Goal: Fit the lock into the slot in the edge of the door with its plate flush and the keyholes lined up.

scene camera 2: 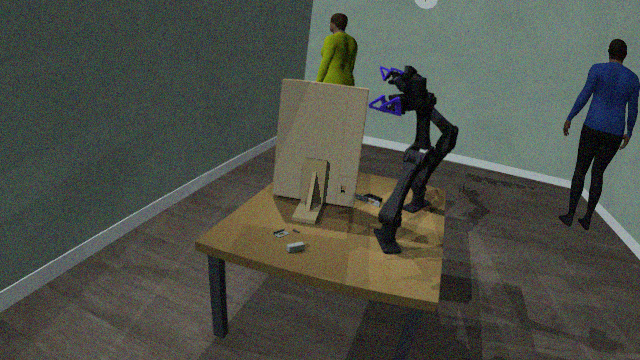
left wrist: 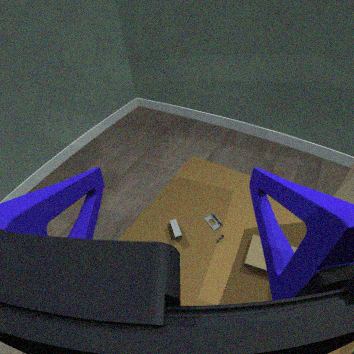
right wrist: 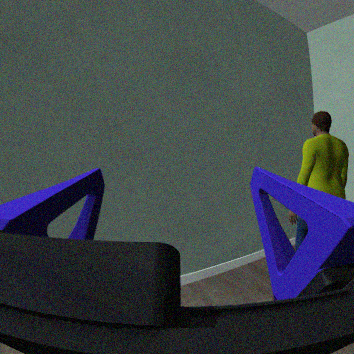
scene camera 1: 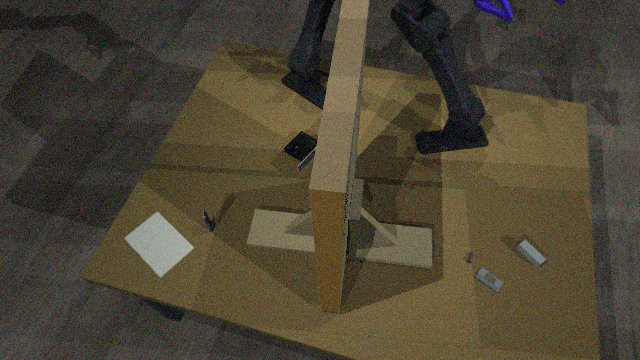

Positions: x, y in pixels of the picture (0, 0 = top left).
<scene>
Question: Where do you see a wooden door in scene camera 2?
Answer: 325, 121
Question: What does the black lock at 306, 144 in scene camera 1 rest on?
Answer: The table.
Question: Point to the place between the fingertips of the left gripper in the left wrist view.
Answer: At 176, 175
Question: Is the left gripper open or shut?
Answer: Open.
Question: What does the white sheet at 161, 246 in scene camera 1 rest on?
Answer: The table.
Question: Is the right gripper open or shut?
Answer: Open.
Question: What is the left gripper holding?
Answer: Nothing.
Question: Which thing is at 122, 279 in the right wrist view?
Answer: The right gripper.
</scene>
